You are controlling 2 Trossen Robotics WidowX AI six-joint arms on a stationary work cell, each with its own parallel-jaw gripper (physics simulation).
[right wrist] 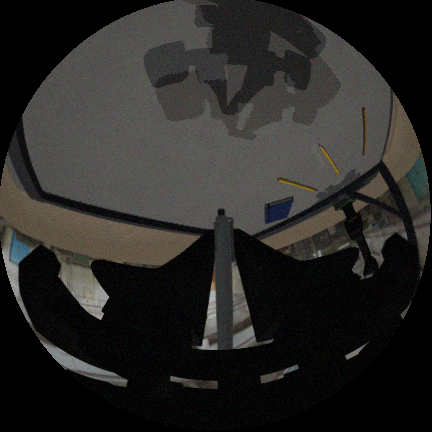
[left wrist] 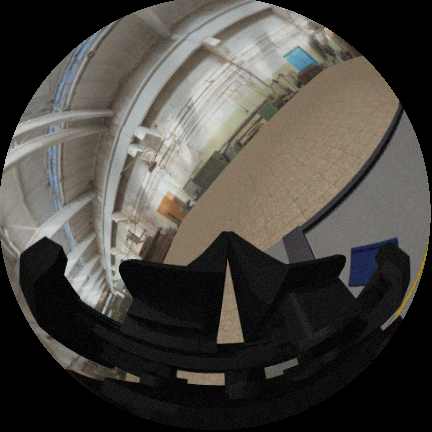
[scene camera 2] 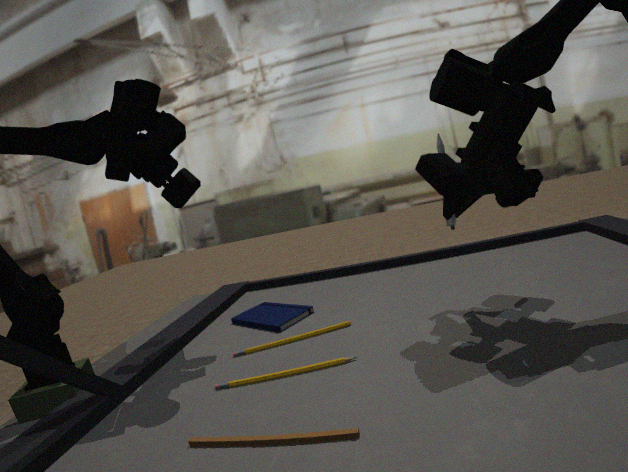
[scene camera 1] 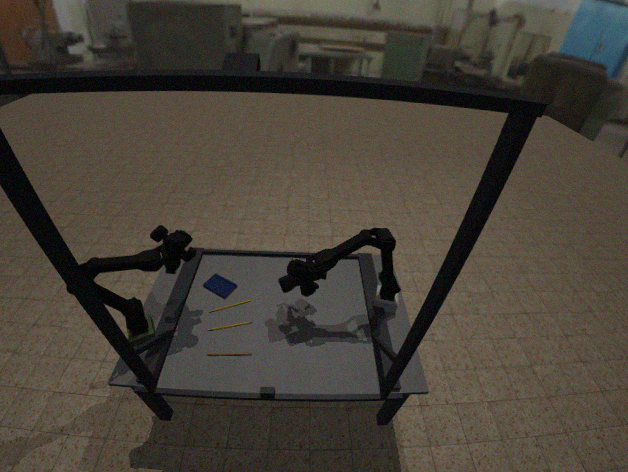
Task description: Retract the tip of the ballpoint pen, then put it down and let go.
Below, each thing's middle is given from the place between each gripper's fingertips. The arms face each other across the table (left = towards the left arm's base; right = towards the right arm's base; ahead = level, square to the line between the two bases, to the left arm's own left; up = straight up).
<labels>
The blue notebook (scene camera 2: 277,317) is 40 mm behind my left hand, 140 mm to the right of it and 320 mm below it. Also, from my left hand: ballpoint pen (right wrist: 223,226) (160 mm behind, 470 mm to the right, 130 mm below).
I see the ballpoint pen 50 mm above my right hand and 10 mm to the right of it. From my right hand the other things lie so: blue notebook: 320 mm to the left, 130 mm below, 120 mm ahead.
</labels>
